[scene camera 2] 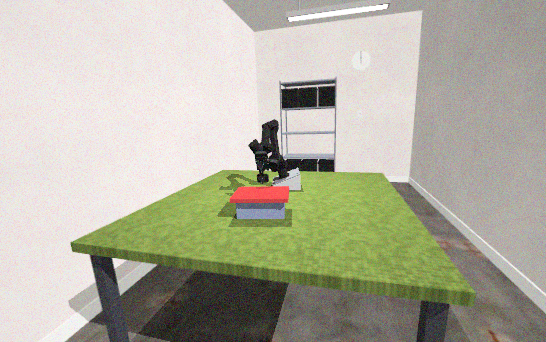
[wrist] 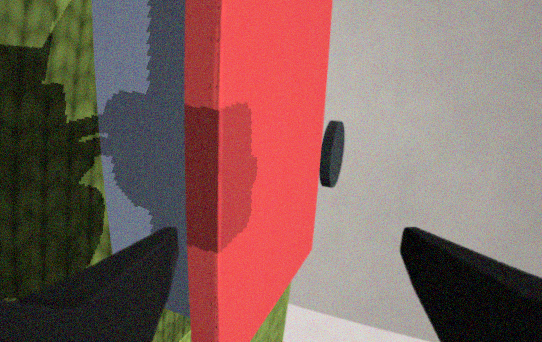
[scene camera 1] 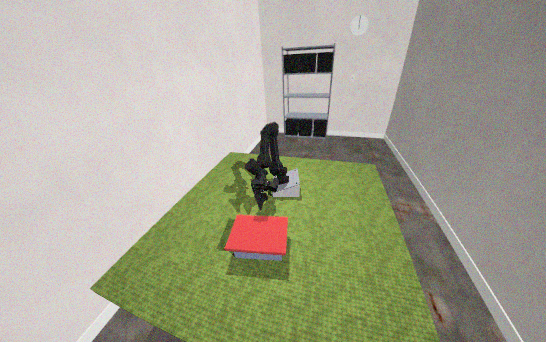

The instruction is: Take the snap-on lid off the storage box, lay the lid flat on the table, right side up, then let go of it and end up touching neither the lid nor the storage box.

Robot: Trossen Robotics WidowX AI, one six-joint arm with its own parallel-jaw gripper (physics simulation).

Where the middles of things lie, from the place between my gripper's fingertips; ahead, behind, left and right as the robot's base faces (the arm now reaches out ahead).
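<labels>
Red lid (scene camera 1: 252,234): 5 cm below my hand, 11 cm ahead of it, 1 cm to the left of it.
</labels>
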